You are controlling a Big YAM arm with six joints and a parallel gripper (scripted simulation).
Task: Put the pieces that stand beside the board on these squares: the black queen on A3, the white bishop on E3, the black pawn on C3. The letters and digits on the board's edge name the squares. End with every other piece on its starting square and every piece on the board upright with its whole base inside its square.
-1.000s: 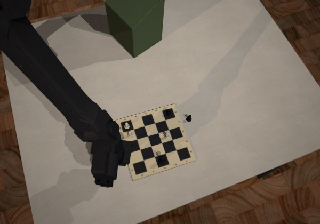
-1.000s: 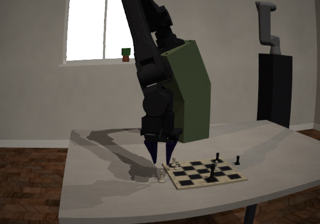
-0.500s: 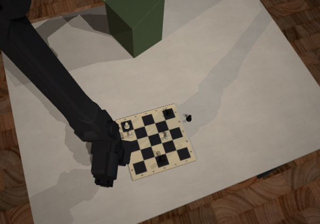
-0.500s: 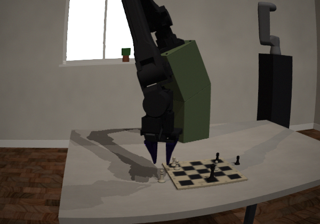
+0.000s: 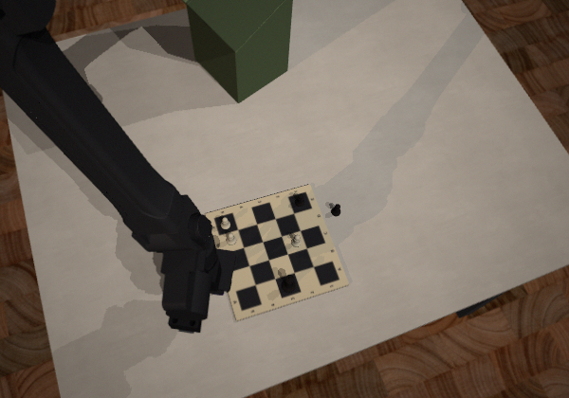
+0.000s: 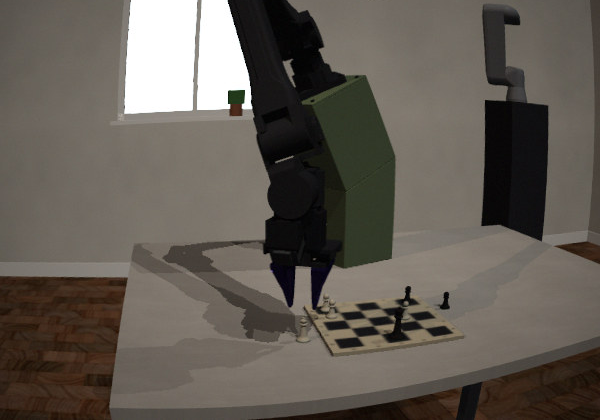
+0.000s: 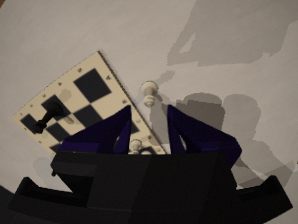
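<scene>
Now: the white bishop 50 mm below my hand and 10 mm behind it. Round my hand: black queen 140 mm to the left, 40 mm below, 40 mm ahead; then chessboard 140 mm to the left, 60 mm below, 30 mm behind.
</scene>
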